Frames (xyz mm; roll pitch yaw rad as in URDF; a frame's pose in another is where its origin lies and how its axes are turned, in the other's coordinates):
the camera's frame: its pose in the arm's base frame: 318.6 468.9 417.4 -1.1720 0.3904 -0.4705
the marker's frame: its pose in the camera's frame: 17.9 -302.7 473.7 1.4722 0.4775 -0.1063
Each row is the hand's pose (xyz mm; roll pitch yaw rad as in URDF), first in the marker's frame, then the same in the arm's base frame.
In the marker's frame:
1: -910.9 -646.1 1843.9 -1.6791 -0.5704 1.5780
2: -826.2 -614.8 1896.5 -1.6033 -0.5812 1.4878
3: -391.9 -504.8 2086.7 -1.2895 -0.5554 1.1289
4: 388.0 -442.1 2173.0 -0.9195 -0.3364 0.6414
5: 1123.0 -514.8 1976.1 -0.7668 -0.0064 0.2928
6: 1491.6 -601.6 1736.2 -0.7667 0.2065 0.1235
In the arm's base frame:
1: -120.1 283.8 2821.3 -1.1413 -0.6092 0.2474
2: -44.7 212.9 2836.2 -1.0669 -0.5798 0.1623
3: 287.6 -142.6 2835.8 -0.8110 -0.4094 -0.1235
4: 734.1 -743.2 2591.6 -0.5824 -0.0349 -0.4485
5: 1003.9 -1260.3 2097.6 -0.5328 0.3777 -0.6894
6: 1076.9 -1486.7 1717.6 -0.5820 0.6209 -0.8268

